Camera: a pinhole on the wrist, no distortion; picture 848 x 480 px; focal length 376.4 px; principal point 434.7 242.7 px. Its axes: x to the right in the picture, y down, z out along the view. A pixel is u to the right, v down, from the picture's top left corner.
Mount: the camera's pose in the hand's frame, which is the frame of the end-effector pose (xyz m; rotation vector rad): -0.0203 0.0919 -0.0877 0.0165 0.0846 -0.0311
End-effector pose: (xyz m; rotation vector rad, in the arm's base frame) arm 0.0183 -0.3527 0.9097 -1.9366 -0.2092 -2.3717
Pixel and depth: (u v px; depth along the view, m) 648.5 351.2 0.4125
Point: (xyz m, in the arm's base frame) 0.2911 -0.4930 1.2273
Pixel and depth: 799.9 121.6 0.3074
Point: 0.1406 -0.2936 1.2391
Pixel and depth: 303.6 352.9 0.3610
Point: 0.3440 -0.5057 0.8674
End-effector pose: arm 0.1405 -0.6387 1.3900 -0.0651 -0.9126 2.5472
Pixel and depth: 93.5 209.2 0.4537
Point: 0.4013 -1.0764 1.6284
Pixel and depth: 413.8 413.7 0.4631
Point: -0.0419 -1.0677 1.5051
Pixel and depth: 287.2 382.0 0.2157
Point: 0.1263 -0.8715 1.3829
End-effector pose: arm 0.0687 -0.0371 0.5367 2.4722 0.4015 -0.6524
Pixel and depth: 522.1 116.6 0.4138
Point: 0.0198 -0.1568 0.2260
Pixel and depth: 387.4 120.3 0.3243
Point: -0.0559 -0.1641 0.3745
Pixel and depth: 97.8 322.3 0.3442
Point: -0.2137 -0.3766 0.5577
